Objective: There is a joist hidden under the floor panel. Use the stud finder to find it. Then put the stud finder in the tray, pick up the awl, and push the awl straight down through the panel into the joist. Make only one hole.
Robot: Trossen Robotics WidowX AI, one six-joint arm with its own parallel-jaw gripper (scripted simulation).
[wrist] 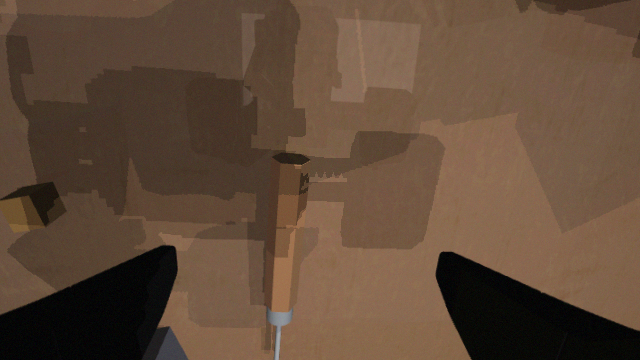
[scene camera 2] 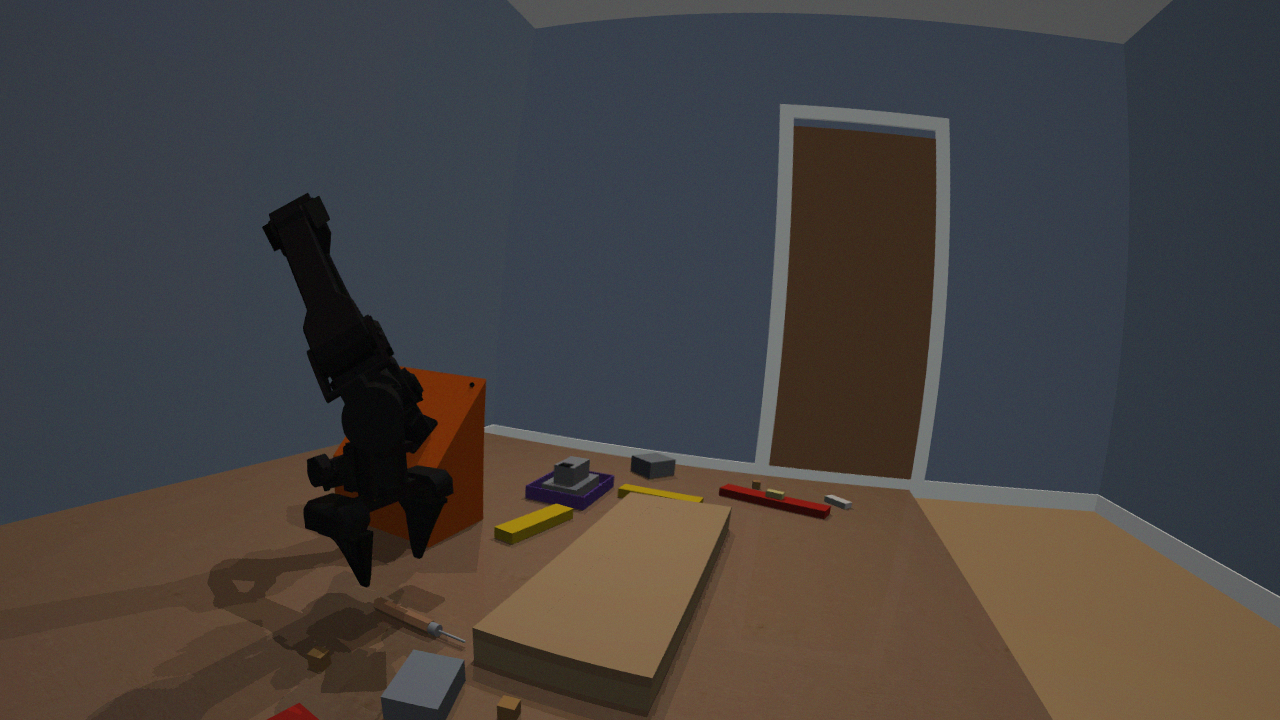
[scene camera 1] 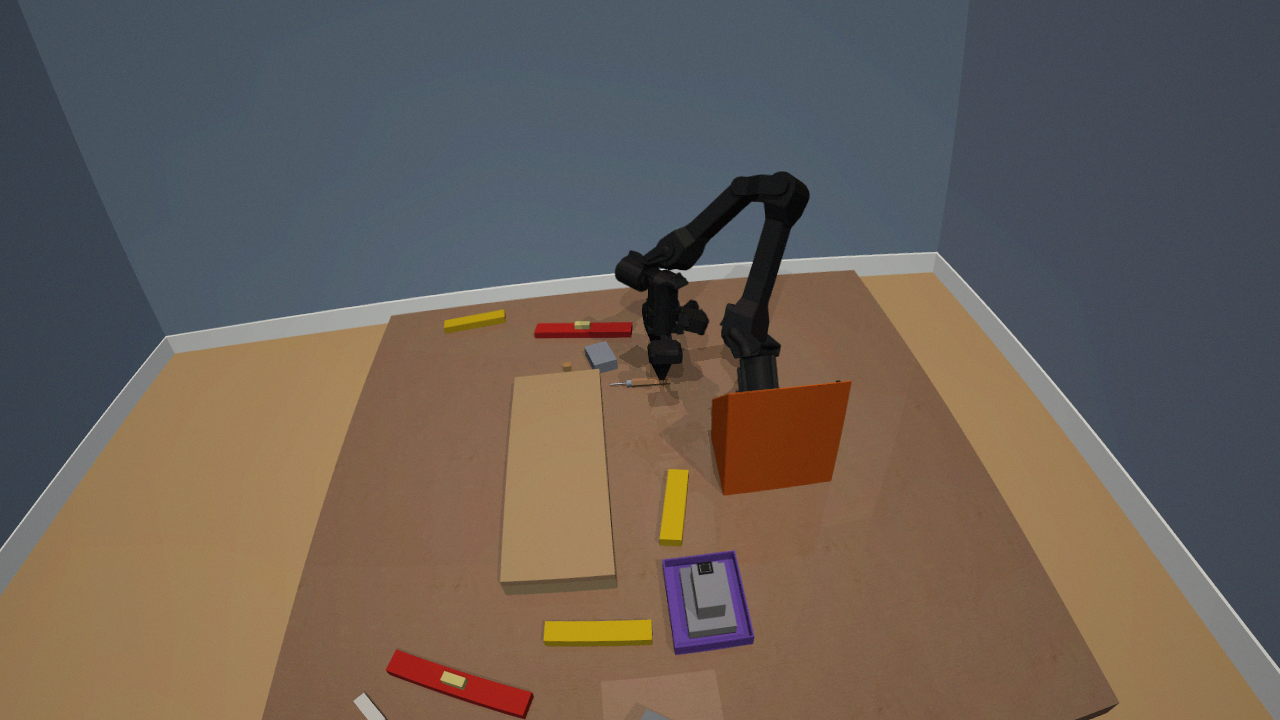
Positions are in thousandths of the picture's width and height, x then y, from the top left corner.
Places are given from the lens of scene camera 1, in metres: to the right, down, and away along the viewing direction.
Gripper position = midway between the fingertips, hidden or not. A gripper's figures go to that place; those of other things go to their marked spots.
my gripper (scene camera 1: 515,508): 0.04, 0.01, 1.32
grey stud finder (scene camera 1: 554,841): 0.10, 0.35, 0.85
grey block (scene camera 1: 469,495): -0.09, -0.01, 1.41
The marked spots on the grey stud finder and the grey block are 0.69 m apart.
